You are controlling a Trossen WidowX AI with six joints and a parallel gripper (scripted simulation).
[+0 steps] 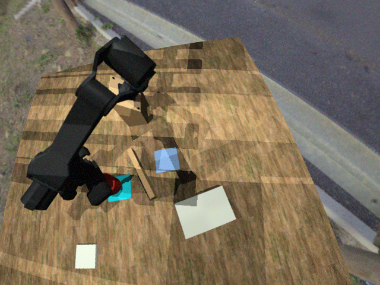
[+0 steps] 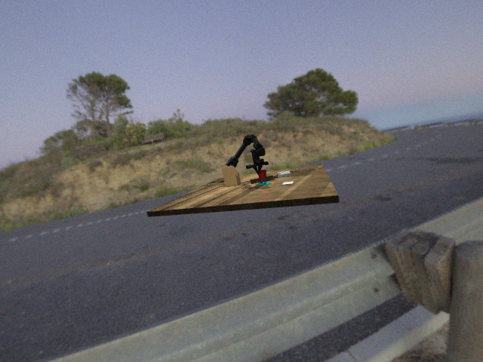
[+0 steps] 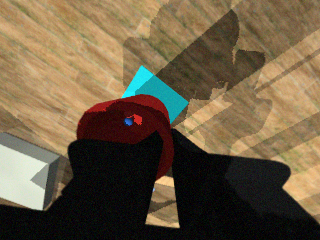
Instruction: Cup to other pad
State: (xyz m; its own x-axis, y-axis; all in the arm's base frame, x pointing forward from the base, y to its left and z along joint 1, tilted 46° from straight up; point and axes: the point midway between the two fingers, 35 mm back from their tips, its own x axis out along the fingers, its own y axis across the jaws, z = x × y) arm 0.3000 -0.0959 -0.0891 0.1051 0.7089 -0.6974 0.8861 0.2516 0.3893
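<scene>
Right now my gripper tip is 40 mm short of the blue marble, 30 mm to the right of it and 20 mm above it. From my gripper tip the other things lie so: red cup 30 mm ahead, 10 mm to the left; then thin wooden bar 120 mm to the left, 70 mm below, 10 mm behind; then cyan pad 90 mm below, 30 mm ahead, 10 mm to the left.
</scene>
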